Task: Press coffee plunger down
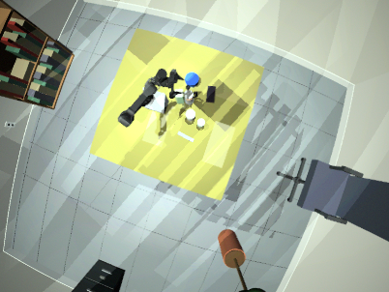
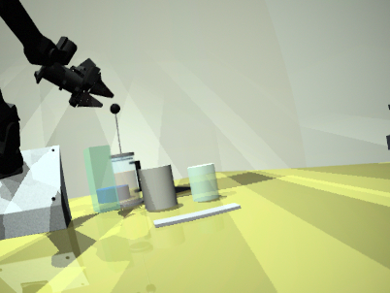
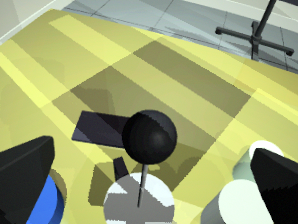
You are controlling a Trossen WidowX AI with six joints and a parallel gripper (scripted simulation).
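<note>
The coffee press lies 16 cm below my gripper tip, 4 cm ahead of it and 2 cm to the left of it. The rest, counted from my gripper tip: translucent green box (22 cm below, 5 cm behind, 1 cm to the right); then white flat bar (32 cm to the right, 30 cm below, 5 cm ahead); then dark flat card (30 cm below, 20 cm ahead, 9 cm to the left).
</note>
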